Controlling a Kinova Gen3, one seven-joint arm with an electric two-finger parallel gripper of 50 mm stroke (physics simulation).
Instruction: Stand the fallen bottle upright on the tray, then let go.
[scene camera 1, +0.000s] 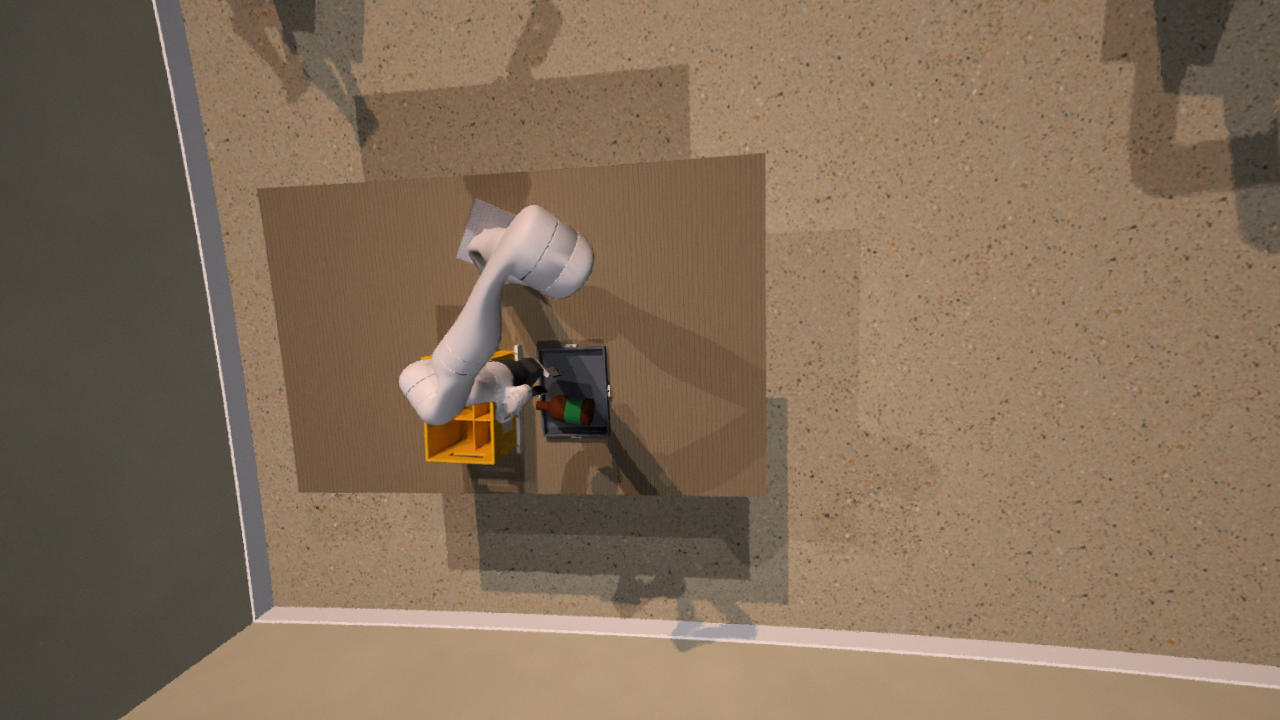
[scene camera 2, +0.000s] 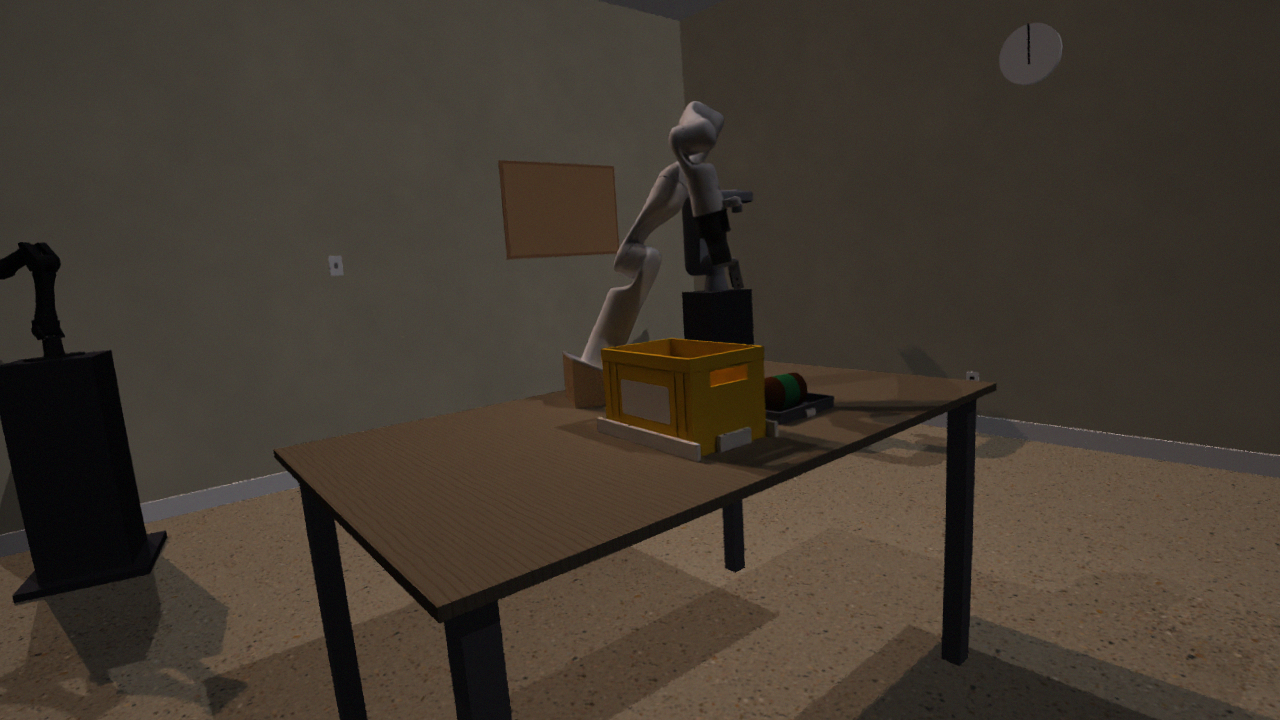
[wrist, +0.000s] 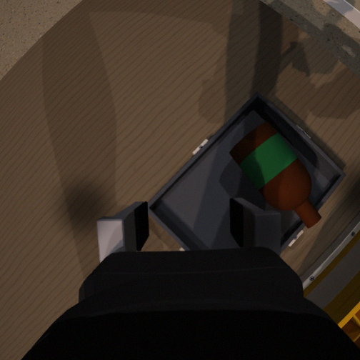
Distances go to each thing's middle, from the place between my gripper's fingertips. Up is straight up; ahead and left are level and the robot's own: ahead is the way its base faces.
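Brown bottle (scene camera 2: 786, 390): my gripper 20 mm to the left of it, 130 mm short of it, 230 mm above it.
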